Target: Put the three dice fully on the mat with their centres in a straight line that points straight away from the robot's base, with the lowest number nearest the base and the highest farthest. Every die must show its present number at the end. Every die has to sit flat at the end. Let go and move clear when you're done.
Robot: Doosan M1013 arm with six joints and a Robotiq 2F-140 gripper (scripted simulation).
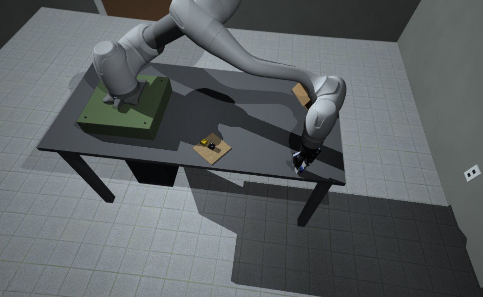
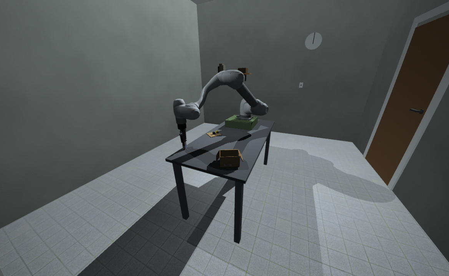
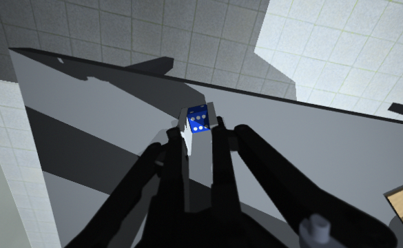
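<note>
My gripper is now 44 cm past the black die, 9 cm to the right of it and 2 cm above it. From my hand the other things lie so: tan mat 44 cm behind, 9 cm to the left, 4 cm below; then cardboard box 49 cm to the left, 7 cm ahead; then blue die 2 cm below.
</note>
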